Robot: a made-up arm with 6 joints. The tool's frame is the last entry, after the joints.
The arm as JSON. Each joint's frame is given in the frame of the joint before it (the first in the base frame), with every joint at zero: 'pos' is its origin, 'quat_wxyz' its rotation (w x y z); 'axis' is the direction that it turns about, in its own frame. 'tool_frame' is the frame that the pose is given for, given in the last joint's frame.
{
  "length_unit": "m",
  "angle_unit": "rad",
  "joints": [
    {
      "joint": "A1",
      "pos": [
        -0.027,
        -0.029,
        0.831
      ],
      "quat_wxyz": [
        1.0,
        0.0,
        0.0,
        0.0
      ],
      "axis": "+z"
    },
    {
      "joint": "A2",
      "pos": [
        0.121,
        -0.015,
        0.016
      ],
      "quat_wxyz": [
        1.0,
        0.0,
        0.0,
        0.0
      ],
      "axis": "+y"
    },
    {
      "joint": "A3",
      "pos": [
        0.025,
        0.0,
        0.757
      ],
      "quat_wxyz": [
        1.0,
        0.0,
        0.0,
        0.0
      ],
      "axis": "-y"
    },
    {
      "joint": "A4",
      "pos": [
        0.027,
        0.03,
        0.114
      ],
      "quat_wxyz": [
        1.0,
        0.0,
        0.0,
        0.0
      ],
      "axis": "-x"
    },
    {
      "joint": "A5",
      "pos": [
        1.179,
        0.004,
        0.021
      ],
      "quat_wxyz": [
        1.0,
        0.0,
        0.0,
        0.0
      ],
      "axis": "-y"
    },
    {
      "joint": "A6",
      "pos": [
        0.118,
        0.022,
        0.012
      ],
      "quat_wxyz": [
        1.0,
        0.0,
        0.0,
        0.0
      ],
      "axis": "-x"
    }
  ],
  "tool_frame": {
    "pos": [
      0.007,
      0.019,
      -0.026
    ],
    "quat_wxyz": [
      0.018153,
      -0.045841,
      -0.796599,
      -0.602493
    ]
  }
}
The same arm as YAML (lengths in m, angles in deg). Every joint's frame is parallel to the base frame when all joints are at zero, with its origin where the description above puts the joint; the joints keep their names.
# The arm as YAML. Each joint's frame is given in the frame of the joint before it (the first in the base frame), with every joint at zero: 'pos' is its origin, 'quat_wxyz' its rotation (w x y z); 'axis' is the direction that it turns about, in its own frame. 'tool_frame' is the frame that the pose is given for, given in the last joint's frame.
length_unit: m
angle_unit: deg
joints:
  - joint: A1
    pos: [-0.027, -0.029, 0.831]
    quat_wxyz: [1.0, 0.0, 0.0, 0.0]
    axis: [0.0, 0.0, 1.0]
  - joint: A2
    pos: [0.121, -0.015, 0.016]
    quat_wxyz: [1.0, 0.0, 0.0, 0.0]
    axis: [0.0, 1.0, 0.0]
  - joint: A3
    pos: [0.025, 0.0, 0.757]
    quat_wxyz: [1.0, 0.0, 0.0, 0.0]
    axis: [0.0, -1.0, 0.0]
  - joint: A4
    pos: [0.027, 0.03, 0.114]
    quat_wxyz: [1.0, 0.0, 0.0, 0.0]
    axis: [-1.0, 0.0, 0.0]
  - joint: A5
    pos: [1.179, 0.004, 0.021]
    quat_wxyz: [1.0, 0.0, 0.0, 0.0]
    axis: [0.0, -1.0, 0.0]
  - joint: A6
    pos: [0.118, 0.022, 0.012]
    quat_wxyz: [1.0, 0.0, 0.0, 0.0]
    axis: [-1.0, 0.0, 0.0]
tool_frame:
  pos: [0.007, 0.019, -0.026]
  quat_wxyz: [0.018153, -0.045841, -0.7966, -0.602493]

